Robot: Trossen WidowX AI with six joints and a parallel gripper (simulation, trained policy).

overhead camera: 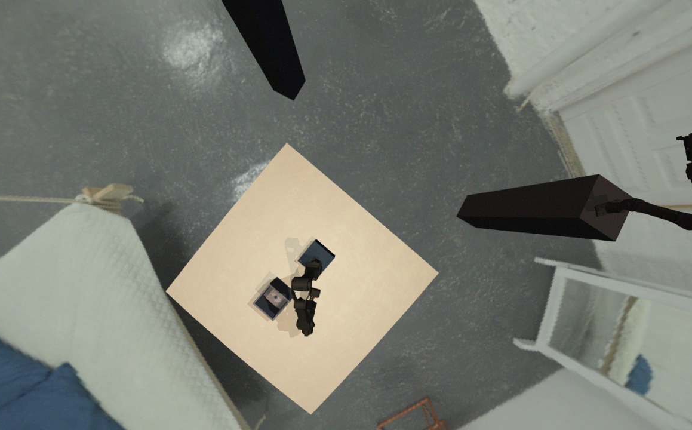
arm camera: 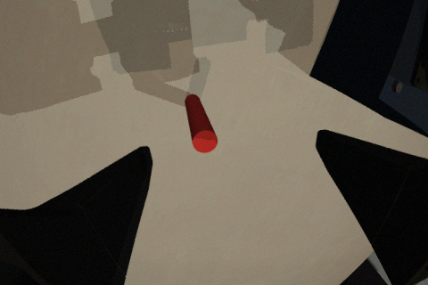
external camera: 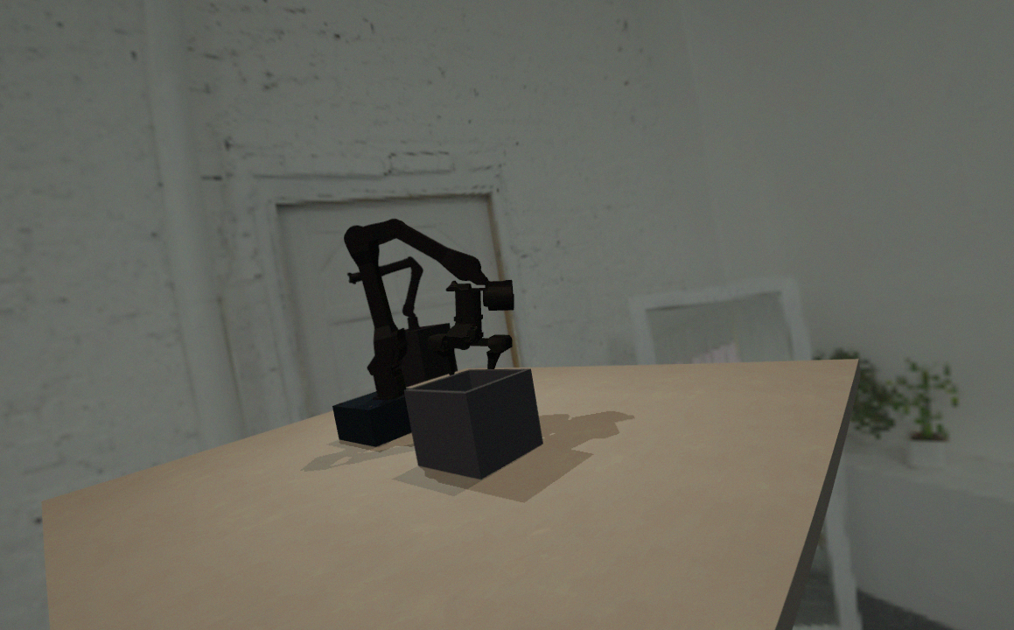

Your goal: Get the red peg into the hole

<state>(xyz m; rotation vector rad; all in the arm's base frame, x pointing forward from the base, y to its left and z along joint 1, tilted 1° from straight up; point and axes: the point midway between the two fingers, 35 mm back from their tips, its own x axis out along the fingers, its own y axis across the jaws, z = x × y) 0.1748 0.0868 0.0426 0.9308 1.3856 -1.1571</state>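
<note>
Now: the red peg 5 cm below my gripper tip, 1 cm to the left of it and 1 cm ahead of it. Round my gripper tip: plate 20 cm to the right, 14 cm ahead, 5 cm below.
</note>
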